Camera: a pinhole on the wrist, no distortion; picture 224 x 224 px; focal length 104.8 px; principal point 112.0 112.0 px. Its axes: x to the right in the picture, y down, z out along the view. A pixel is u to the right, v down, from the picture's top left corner.
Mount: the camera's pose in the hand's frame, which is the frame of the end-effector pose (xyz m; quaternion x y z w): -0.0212 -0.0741 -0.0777 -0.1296 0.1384 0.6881 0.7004
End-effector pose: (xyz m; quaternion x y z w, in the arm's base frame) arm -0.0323 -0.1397 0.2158 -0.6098 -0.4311 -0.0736 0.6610
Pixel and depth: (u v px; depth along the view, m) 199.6 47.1 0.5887
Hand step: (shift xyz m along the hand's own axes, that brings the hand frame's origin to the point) 0.3597 0.5945 0.2823
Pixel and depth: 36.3 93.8 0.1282
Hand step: 0.0017 -0.1128 0.0756
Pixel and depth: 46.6 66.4 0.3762
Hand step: 0.1448 -0.1552 0.3574
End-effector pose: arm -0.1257 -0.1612 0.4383 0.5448 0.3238 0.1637 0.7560
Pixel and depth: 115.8 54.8 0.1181
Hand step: 0.0451 -0.0274 0.0297
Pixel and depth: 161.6 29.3 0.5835
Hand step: 0.4523 0.3903 0.3569
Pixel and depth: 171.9 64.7 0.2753
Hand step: 0.1096 0.1719 0.1181
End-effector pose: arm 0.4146 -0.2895 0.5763 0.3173 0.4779 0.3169 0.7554
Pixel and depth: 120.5 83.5 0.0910
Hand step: 0.0051 -0.0339 0.0038
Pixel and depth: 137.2 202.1 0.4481
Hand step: -0.3978 0.2001 0.3015
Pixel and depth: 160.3 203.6 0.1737
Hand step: -0.1691 0.0678 0.0551
